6 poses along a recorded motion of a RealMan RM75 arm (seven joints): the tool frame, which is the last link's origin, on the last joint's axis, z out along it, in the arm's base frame.
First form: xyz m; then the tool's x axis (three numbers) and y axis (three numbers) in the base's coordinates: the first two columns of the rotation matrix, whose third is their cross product.
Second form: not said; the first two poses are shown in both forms.
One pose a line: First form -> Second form
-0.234 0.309 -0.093 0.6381 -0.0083 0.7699 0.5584 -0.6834 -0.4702 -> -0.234 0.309 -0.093 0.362 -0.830 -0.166 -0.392
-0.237 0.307 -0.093 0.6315 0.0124 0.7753 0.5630 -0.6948 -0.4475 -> -0.237 0.307 -0.093 0.350 -0.832 -0.173 -0.393
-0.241 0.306 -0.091 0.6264 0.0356 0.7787 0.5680 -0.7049 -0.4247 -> -0.241 0.306 -0.091 0.339 -0.836 -0.181 -0.393
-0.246 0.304 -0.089 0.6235 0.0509 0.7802 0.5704 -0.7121 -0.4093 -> -0.246 0.304 -0.089 0.331 -0.838 -0.185 -0.392
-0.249 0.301 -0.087 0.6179 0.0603 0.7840 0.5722 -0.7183 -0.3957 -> -0.249 0.301 -0.087 0.325 -0.839 -0.189 -0.394
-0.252 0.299 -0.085 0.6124 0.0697 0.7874 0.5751 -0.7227 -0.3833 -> -0.252 0.299 -0.085 0.319 -0.839 -0.192 -0.396
